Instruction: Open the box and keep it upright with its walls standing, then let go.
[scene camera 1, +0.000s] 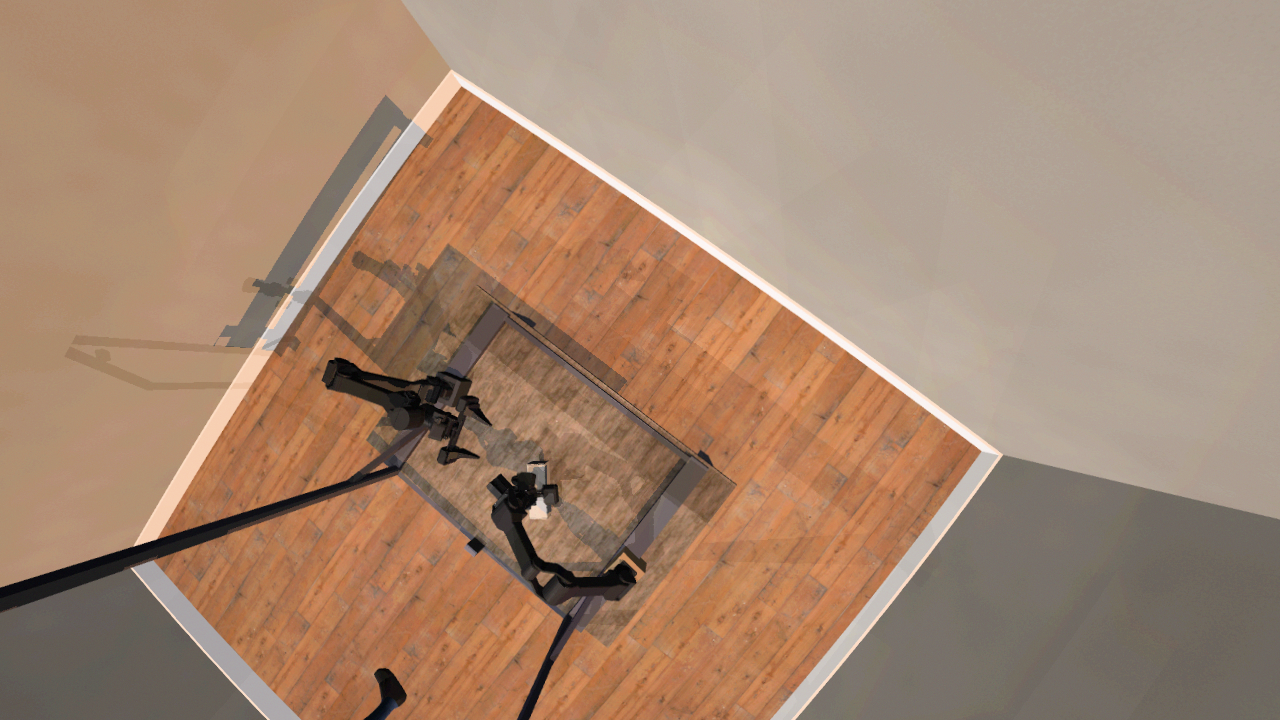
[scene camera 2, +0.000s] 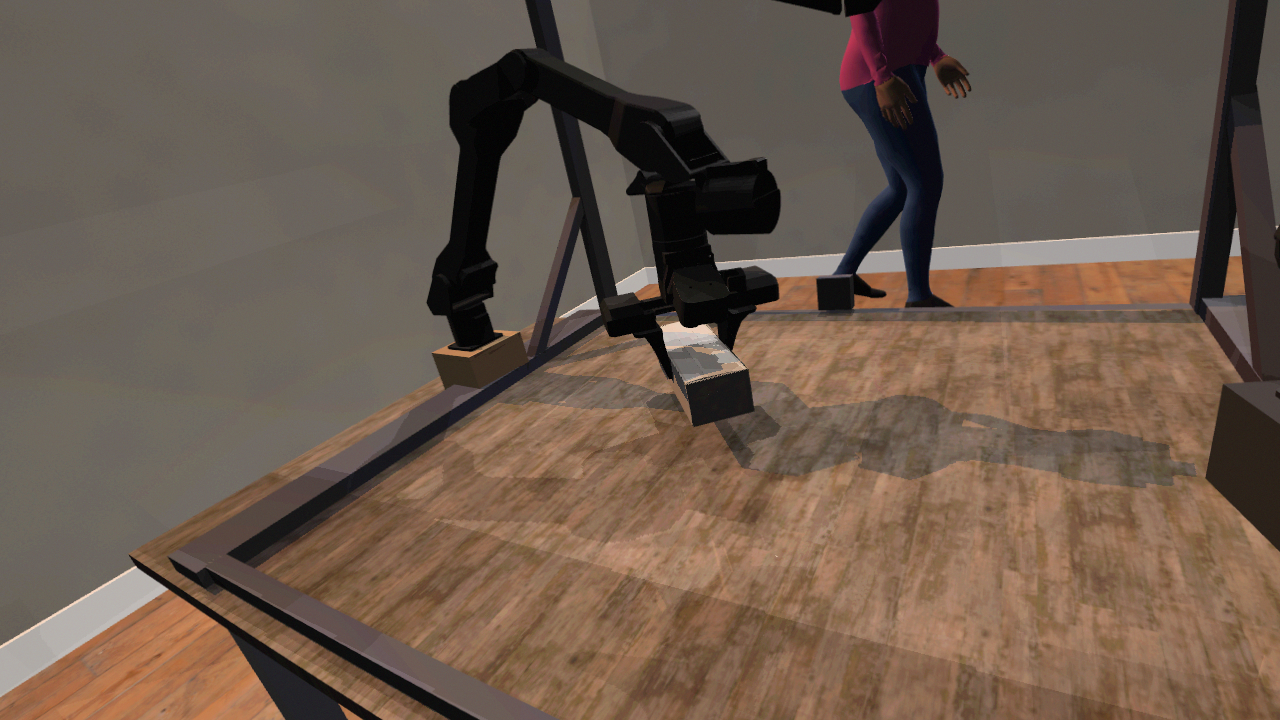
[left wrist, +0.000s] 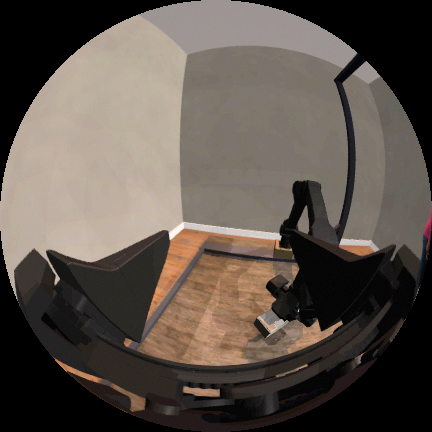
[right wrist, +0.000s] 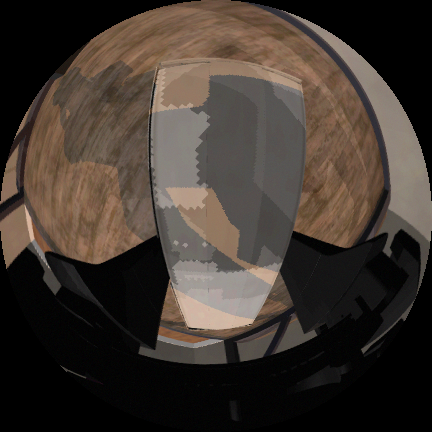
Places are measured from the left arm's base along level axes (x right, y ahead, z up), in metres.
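Pixels of known places: left gripper, fingertip midpoint: (scene camera 1: 485, 442) (left wrist: 232, 236); right gripper, fingertip midpoint: (scene camera 1: 540, 488) (right wrist: 222, 232); left arm's base at its link origin: (scene camera 1: 444, 389); right arm's base at its link origin: (scene camera 1: 624, 573) (scene camera 2: 475, 342) (left wrist: 284, 244).
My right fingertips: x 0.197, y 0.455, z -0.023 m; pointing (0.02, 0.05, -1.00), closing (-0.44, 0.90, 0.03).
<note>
For each thing: its middle in the pictures, then the offset to it from my right fingertips. Level surfaces: height alone.
- wooden table at its surface level: dz -0.056 m
- tan block at the middle of its body: (scene camera 2: 482, 362) (scene camera 1: 625, 567) (left wrist: 282, 250) dx +0.148, dy +0.378, dz -0.021 m
- dark block at the middle of its body: (scene camera 2: 835, 292) (scene camera 1: 474, 547) dx +0.311, dy -0.160, dz -0.025 m
A long, pale grey-white box (scene camera 1: 537, 513) (scene camera 2: 720, 395) (left wrist: 270, 322) (right wrist: 227, 150) is on the table, its top flat and closed, with a thin seam along it. My right gripper (scene camera 2: 698, 360) (right wrist: 222, 232) points down over the box's far part in scene camera 2, a finger against each long side, shut on it. Whether the box's underside touches the table I cannot tell. In scene camera 1 the right gripper hides the box's middle. My left gripper (scene camera 1: 483, 438) (left wrist: 232, 236) is open and empty, away to the left of the box in scene camera 1.
The wooden table (scene camera 1: 581, 411) (scene camera 2: 626, 537) has a raised dark frame rail (scene camera 2: 384, 438) along its edges. A tan block (scene camera 2: 483, 362) bears the right arm. A dark block (scene camera 2: 835, 291) stands on the far rail. A person (scene camera 2: 917, 170) stands beyond the table.
</note>
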